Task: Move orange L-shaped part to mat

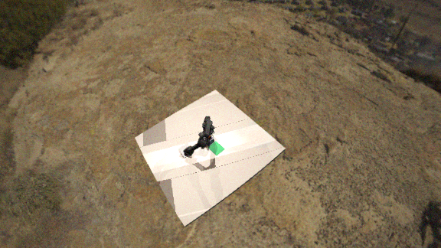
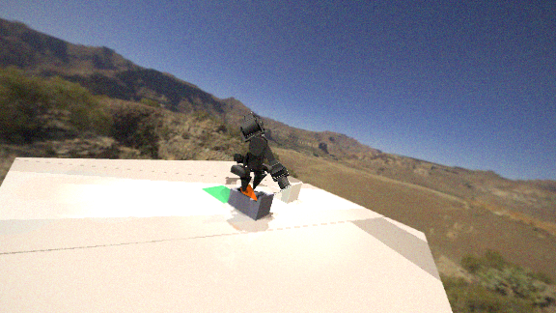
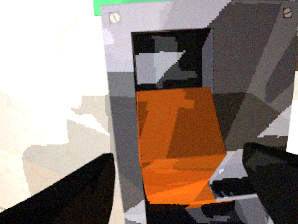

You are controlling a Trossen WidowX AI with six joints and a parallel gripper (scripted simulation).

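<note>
Now: gripper tip 40 mm above the orange L-shaped part, 30 mm to the right of it and 10 mm past it. Round my gripper tip: green mat: 140 mm to the right, 90 mm below, 30 mm behind.
</note>
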